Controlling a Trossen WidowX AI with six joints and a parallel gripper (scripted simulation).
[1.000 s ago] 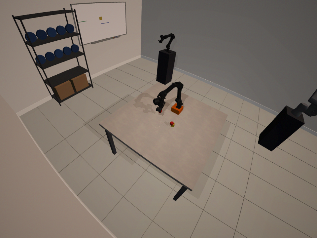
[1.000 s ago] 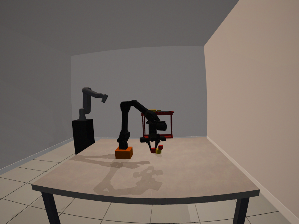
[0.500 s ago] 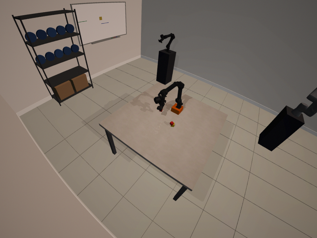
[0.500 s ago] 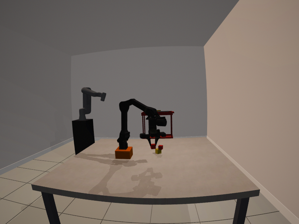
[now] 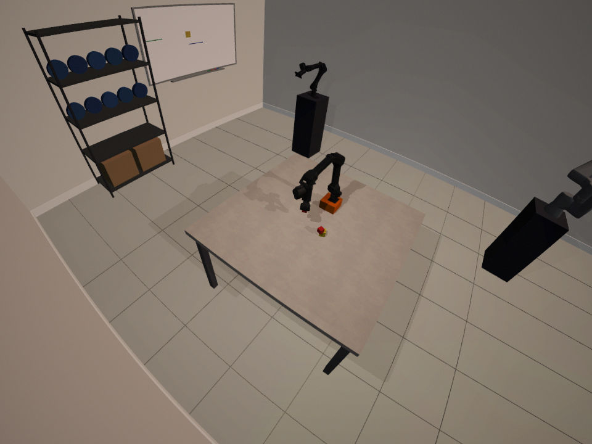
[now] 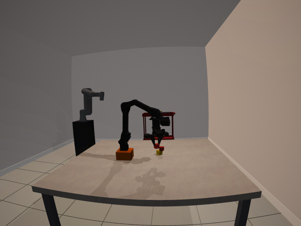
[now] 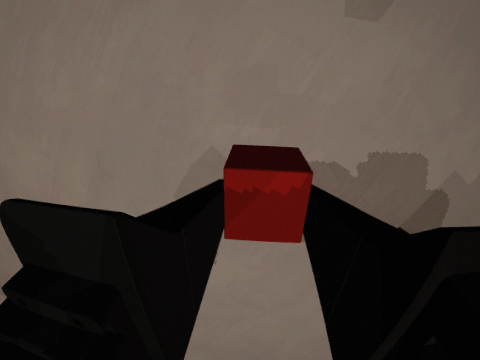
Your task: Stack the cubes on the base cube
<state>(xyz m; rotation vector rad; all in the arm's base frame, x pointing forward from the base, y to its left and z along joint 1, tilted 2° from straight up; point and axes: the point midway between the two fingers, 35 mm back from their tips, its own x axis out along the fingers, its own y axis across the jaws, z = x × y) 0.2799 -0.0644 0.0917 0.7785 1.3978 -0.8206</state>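
The yellow base cube is 1 cm ahead of my gripper tip, 17 cm to the left of it and 10 cm below it.
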